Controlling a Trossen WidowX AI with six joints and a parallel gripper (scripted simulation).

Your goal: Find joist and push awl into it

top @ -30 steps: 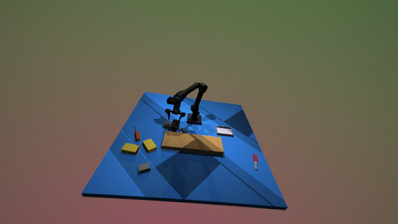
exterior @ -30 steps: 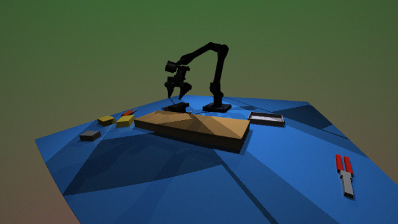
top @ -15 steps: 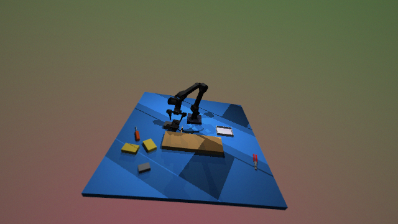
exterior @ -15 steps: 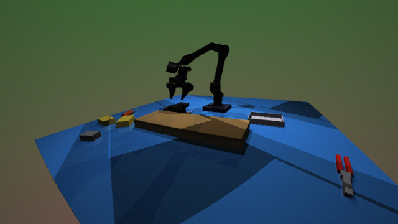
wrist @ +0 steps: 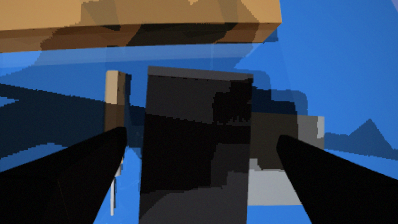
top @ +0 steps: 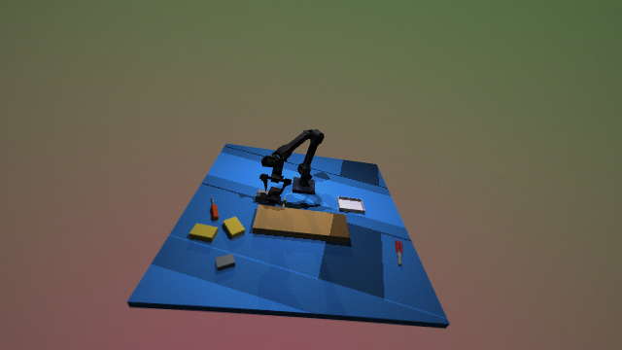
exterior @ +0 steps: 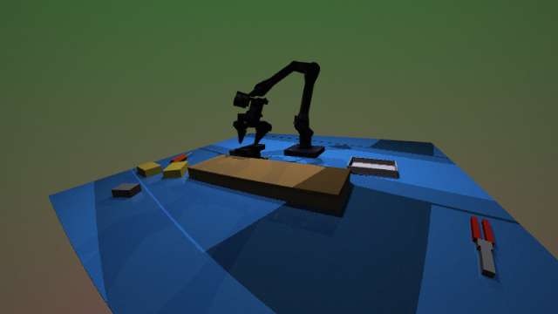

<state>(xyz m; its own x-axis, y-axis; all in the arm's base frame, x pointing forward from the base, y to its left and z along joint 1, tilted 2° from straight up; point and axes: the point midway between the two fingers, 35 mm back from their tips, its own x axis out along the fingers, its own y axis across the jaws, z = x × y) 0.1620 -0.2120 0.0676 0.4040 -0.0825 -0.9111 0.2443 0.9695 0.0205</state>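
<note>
Now: the stud finder 3 cm behind my gripper tip, 1 cm to the left of it and 6 cm below it. Also, from my gripper tip: grey block 3 cm behind, 6 cm to the right, 5 cm below; grey tray 2 cm ahead, 51 cm to the left, 6 cm below.
</note>
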